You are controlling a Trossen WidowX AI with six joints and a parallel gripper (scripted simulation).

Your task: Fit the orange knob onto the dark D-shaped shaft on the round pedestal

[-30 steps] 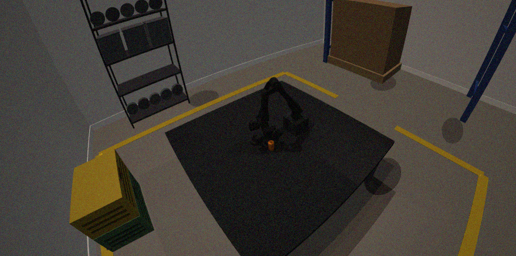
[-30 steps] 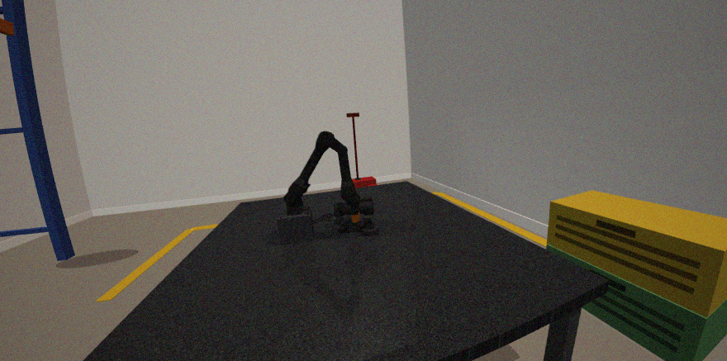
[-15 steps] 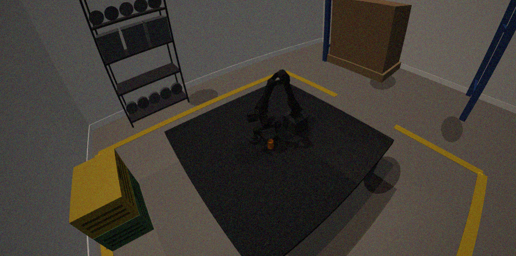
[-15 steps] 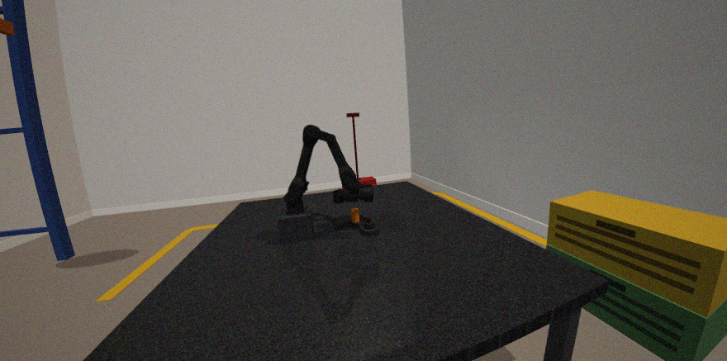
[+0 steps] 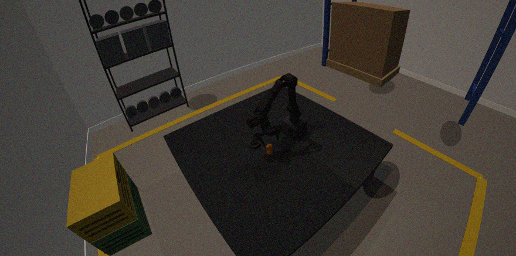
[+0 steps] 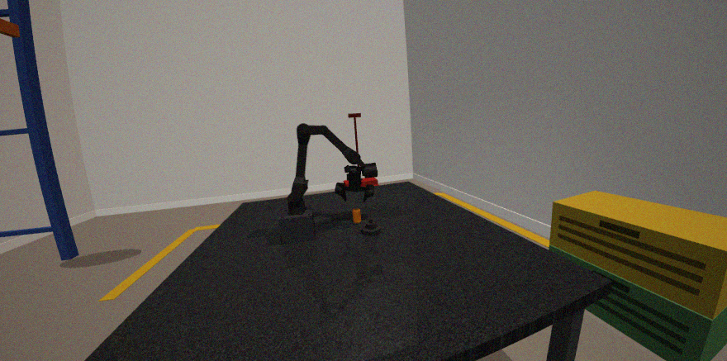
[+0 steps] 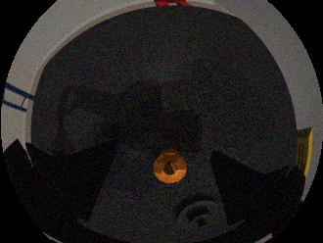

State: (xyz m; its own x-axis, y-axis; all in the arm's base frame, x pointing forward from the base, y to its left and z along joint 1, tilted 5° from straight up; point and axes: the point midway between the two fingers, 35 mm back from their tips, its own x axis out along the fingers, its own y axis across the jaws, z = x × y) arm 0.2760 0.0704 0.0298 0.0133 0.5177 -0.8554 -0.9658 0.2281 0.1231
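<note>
Now: the orange knob 3 cm to the right of my gripper tip and 7 cm below it. From my gripper tip the other things lie so: round pedestal: 5 cm ahead, 15 cm to the right, 7 cm below.
</note>
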